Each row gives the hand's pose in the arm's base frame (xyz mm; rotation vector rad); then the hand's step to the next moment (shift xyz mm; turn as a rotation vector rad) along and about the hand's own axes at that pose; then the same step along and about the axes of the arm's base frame.
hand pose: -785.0 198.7 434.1 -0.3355 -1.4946 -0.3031
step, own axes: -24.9 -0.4 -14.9 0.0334 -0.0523 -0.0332
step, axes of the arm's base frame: 12.1 -6.6 -25.5 0.0114 -0.0609 0.0334
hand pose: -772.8 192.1 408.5 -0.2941 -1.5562 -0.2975
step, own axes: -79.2 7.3 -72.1 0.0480 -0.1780 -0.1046
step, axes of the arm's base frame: 70.2 -19.7 -78.8 0.0315 -0.2040 0.0480
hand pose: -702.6 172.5 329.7 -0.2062 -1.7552 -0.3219
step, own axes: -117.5 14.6 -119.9 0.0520 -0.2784 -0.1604
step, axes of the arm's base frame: 140.1 -20.9 -91.3 0.0511 -0.3172 0.0519
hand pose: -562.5 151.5 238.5 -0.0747 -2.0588 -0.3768
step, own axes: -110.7 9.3 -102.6 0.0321 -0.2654 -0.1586
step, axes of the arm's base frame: 143.4 -10.1 -46.8 0.0622 -0.3023 0.0370
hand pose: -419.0 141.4 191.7 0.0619 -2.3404 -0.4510
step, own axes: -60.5 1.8 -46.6 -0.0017 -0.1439 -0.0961
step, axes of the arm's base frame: 75.9 -1.9 -8.7 0.0545 -0.1636 0.0141
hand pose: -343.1 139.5 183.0 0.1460 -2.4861 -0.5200
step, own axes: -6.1 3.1 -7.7 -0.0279 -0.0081 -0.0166
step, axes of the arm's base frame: 9.4 1.6 3.8 0.0323 -0.0069 -0.0055
